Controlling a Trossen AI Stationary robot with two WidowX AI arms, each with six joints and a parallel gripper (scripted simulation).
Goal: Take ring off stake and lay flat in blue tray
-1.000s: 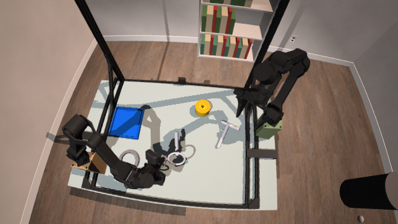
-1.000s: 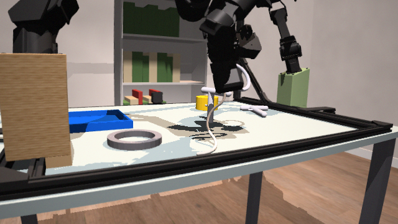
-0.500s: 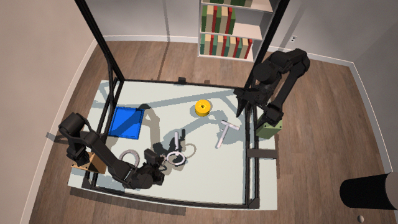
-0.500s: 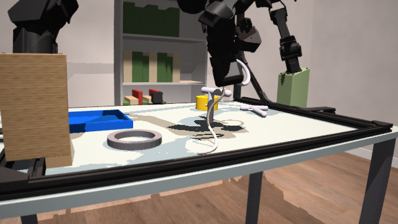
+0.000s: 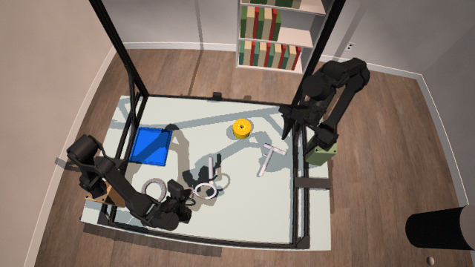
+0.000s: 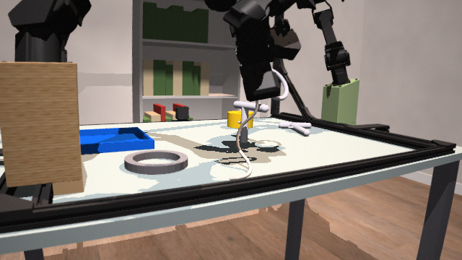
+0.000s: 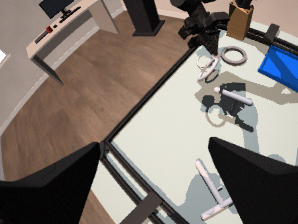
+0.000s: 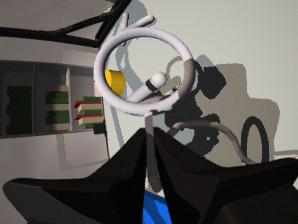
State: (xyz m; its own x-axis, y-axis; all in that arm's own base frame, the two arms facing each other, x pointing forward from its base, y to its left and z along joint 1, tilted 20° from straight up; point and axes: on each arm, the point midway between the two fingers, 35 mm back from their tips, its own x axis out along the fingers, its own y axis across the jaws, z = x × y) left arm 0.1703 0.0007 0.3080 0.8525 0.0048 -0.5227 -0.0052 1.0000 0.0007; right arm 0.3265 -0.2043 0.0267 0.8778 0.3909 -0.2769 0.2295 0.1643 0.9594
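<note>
Right now the blue tray is 32 cm behind my right hand, 18 cm to the right of it and 17 cm below it.
</note>
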